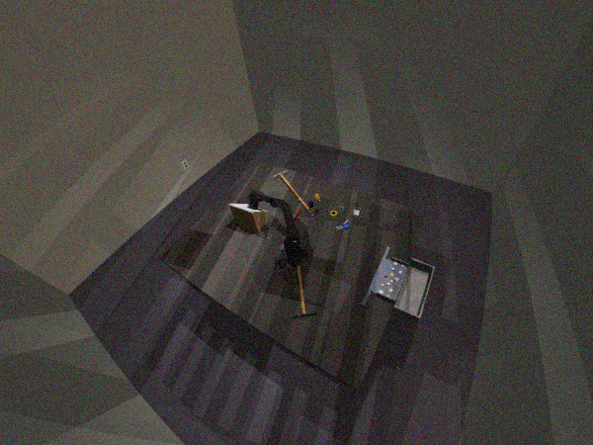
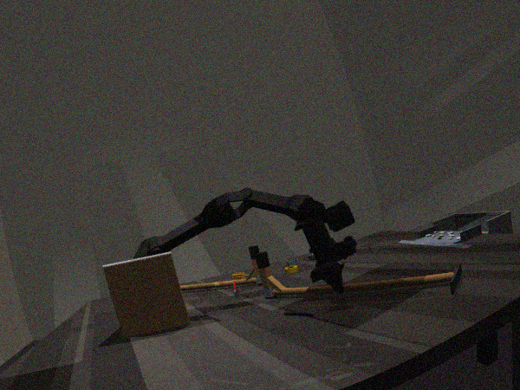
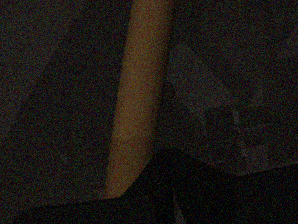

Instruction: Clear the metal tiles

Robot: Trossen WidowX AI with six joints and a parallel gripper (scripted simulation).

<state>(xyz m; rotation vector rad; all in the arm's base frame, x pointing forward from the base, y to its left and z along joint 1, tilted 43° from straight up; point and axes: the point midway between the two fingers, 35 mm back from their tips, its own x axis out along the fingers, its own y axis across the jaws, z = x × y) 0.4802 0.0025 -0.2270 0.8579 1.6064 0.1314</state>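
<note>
Right now the long scraper is 50 mm above my gripper tip and 30 mm ahead of it. The rest, counted from my gripper tip: red-handled tool (350 mm to the left, 280 mm behind); blue piece (450 mm to the left, 70 mm ahead); yellow ring (520 mm to the left, 50 mm behind).
</note>
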